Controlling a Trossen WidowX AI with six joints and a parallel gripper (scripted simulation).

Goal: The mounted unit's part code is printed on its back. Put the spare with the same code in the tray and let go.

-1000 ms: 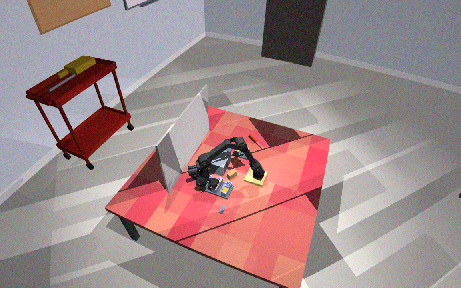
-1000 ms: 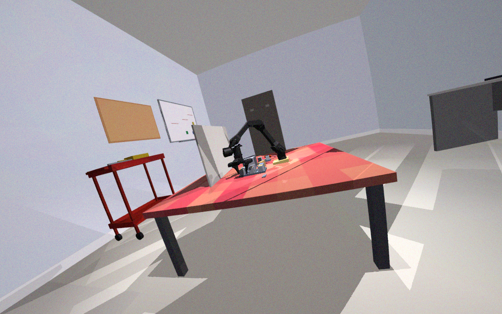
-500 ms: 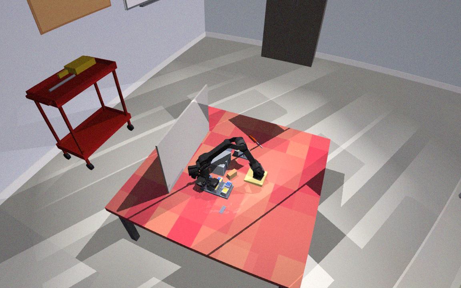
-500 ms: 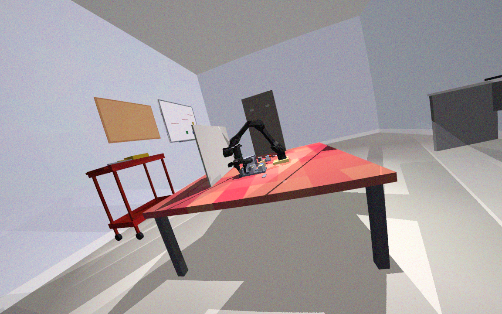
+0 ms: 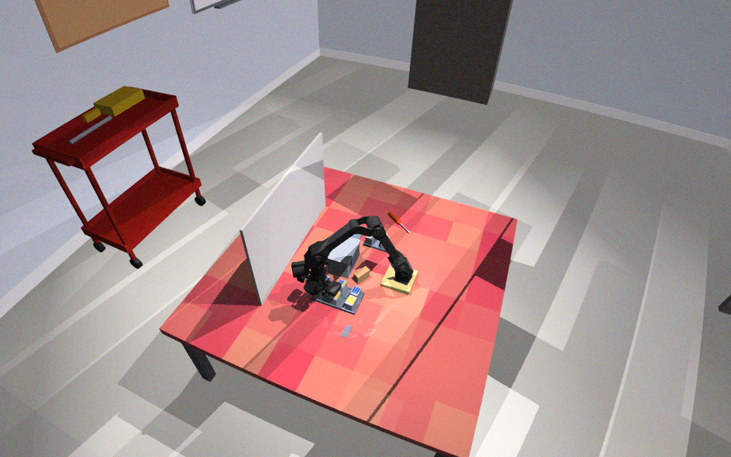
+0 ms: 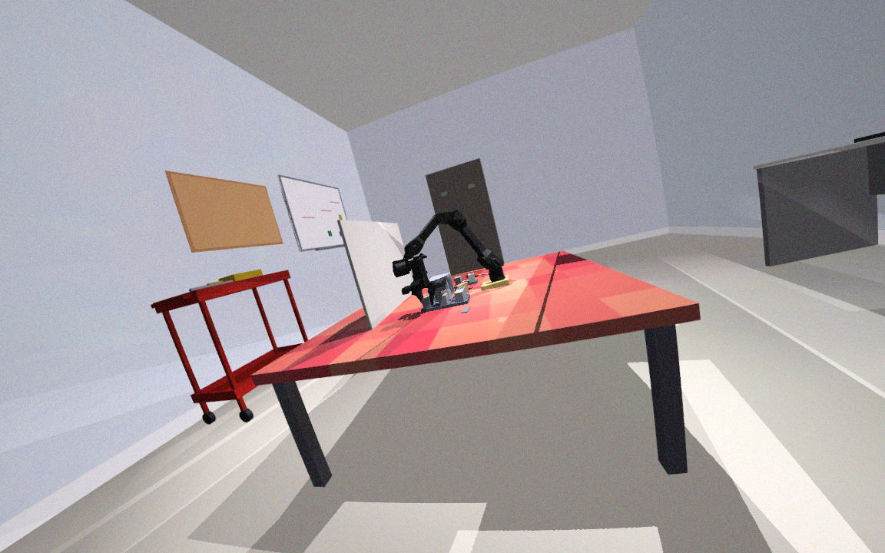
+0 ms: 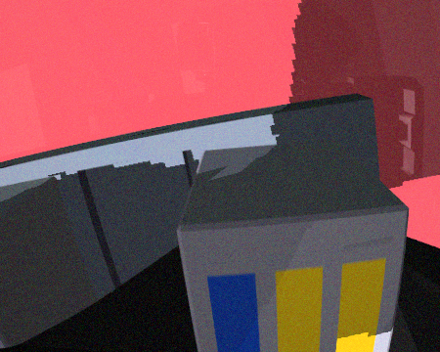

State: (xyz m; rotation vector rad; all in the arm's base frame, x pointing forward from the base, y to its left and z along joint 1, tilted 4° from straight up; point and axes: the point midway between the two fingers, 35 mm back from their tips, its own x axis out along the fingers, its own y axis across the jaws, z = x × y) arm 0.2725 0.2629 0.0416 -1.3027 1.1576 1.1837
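Now: the light grey tray 40 cm to the right of my gripper tip, 8 cm ahead of it and 1 cm below it. Also, from my gripper tip: grey upright panel (25 cm ahead, 21 cm above, 17 cm to the right); brown block (18 cm to the right, 11 cm behind, 1 cm above).
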